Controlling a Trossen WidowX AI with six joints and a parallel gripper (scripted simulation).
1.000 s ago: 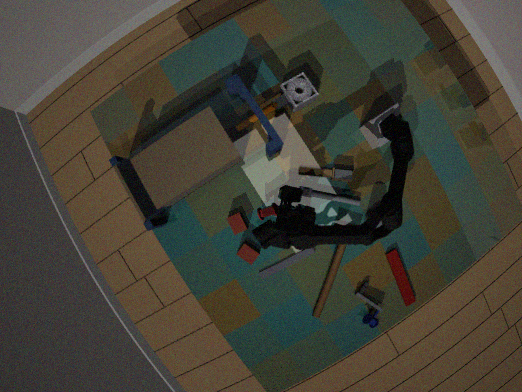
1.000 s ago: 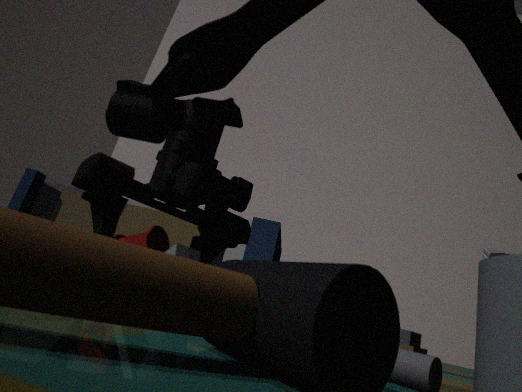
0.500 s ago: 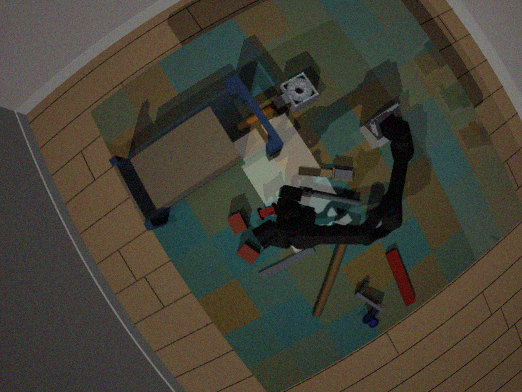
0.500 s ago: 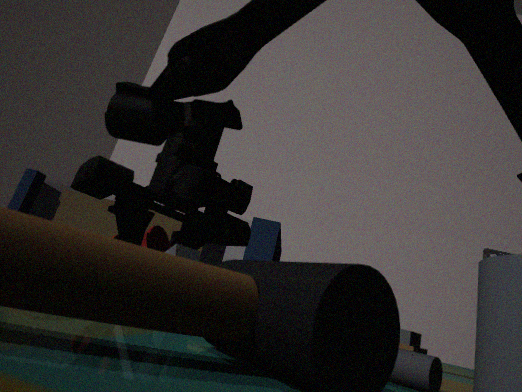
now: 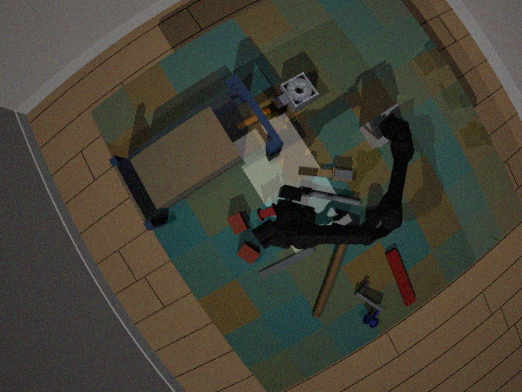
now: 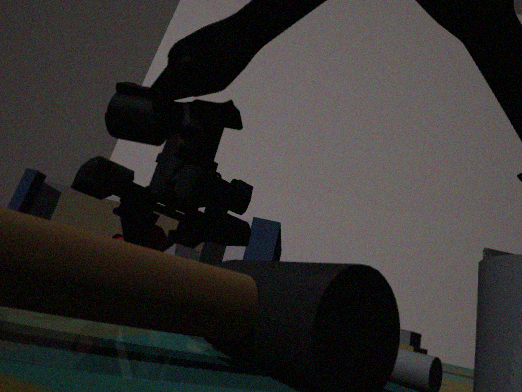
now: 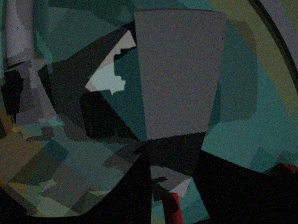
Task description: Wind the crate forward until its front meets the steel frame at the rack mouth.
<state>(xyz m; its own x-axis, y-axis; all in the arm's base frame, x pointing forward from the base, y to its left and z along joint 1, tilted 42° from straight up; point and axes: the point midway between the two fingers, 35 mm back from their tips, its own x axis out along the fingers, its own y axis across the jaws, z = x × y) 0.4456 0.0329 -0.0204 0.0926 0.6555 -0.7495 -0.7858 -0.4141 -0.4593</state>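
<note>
The red knob lies 4 cm to the right of my gripper tip, 3 cm ahead of it and 3 cm above it. The rest, counted from my gripper tip: red-knobbed crank 2 cm above; grey bar 13 cm to the left, 9 cm ahead, 1 cm below; blue steel frame 30 cm to the right, 14 cm behind, 9 cm above.
</note>
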